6 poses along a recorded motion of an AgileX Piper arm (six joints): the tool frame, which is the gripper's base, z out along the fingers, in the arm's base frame.
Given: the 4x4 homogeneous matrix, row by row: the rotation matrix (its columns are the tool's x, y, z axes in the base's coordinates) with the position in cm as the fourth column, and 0 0 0 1 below. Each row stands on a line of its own.
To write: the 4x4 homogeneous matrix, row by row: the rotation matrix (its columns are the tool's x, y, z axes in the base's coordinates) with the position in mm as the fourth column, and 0 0 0 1 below. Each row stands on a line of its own. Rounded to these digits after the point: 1 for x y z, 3 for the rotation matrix.
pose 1, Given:
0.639 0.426 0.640 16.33
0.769 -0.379 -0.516 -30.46
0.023 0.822 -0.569 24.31
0 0 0 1
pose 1, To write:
0.639 0.426 0.640 163.3
0.769 -0.379 -0.516 -304.6
0.023 0.822 -0.569 243.1
0 0 0 1

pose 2, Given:
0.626 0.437 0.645 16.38
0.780 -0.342 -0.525 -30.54
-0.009 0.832 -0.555 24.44
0 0 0 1
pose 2, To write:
0.626 0.437 0.645 163.8
0.780 -0.342 -0.525 -305.4
-0.009 0.832 -0.555 244.4
0 0 0 1

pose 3, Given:
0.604 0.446 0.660 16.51
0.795 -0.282 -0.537 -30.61
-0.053 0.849 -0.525 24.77
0 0 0 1
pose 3, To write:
0.604 0.446 0.660 165.1
0.795 -0.282 -0.537 -306.1
-0.053 0.849 -0.525 247.7
0 0 0 1

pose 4, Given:
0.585 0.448 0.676 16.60
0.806 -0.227 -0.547 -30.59
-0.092 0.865 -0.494 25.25
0 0 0 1
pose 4, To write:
0.585 0.448 0.676 166.0
0.806 -0.227 -0.547 -305.9
-0.092 0.865 -0.494 252.5
0 0 0 1

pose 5, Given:
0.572 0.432 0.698 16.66
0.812 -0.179 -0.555 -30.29
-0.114 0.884 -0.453 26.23
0 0 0 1
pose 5, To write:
0.572 0.432 0.698 166.6
0.812 -0.179 -0.555 -302.9
-0.114 0.884 -0.453 262.3
0 0 0 1

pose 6, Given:
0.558 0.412 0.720 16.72
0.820 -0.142 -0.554 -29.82
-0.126 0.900 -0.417 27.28
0 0 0 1
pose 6, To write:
0.558 0.412 0.720 167.2
0.820 -0.142 -0.554 -298.2
-0.126 0.900 -0.417 272.8
0 0 0 1

